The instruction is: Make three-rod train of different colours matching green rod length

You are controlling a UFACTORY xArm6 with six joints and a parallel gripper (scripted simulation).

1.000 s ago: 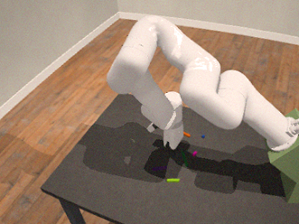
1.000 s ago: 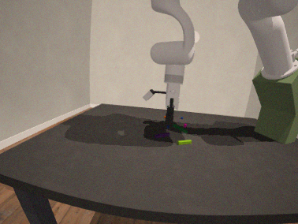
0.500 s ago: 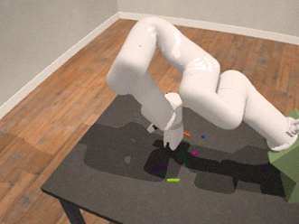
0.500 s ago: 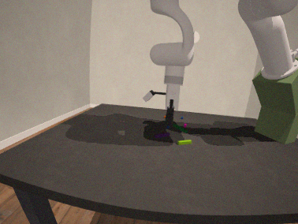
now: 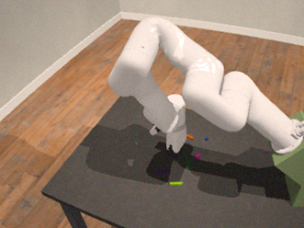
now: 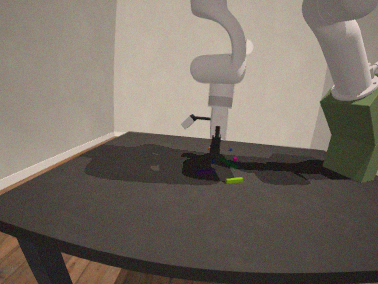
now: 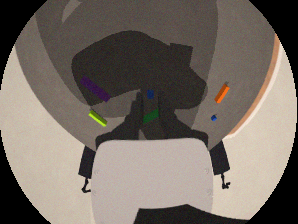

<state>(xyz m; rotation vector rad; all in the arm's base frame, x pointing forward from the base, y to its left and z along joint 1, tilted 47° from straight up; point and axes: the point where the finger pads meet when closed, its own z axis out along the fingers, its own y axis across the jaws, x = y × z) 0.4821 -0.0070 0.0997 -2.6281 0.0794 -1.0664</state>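
Right now the green rod is 5 cm behind my hand, 1 cm to the right of it and 3 cm below it. Round my hand: purple rod (1 cm ahead, 9 cm to the left, 3 cm below); then lime rod (7 cm behind, 12 cm to the left, 3 cm below); then magenta rod (8 cm behind, 5 cm to the right, 3 cm below).
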